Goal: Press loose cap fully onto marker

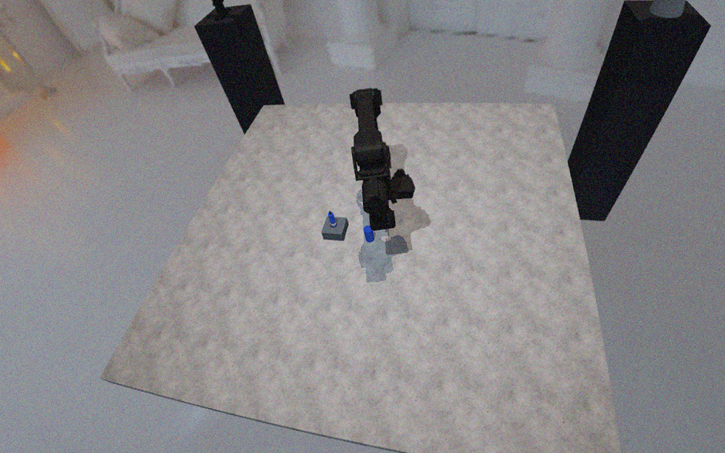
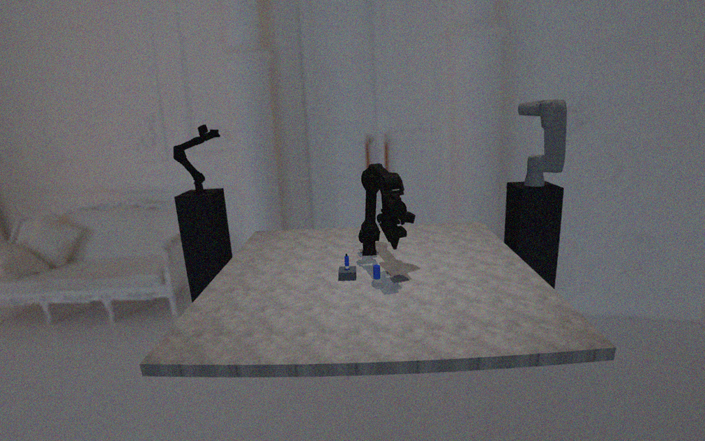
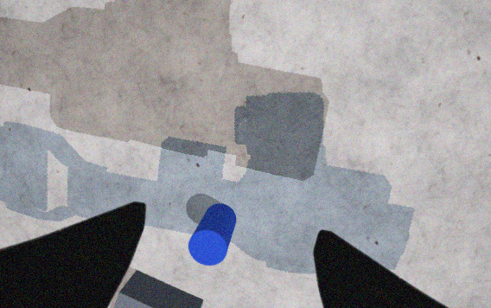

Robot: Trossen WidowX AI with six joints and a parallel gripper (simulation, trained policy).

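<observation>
My gripper tip is now 10 mm past the blue cap, 60 mm to the left of it and 110 mm above it. Round my gripper tip: grey holder block (20 mm behind, 180 mm to the right, 120 mm below); blue marker (20 mm behind, 180 mm to the right, 60 mm below).
</observation>
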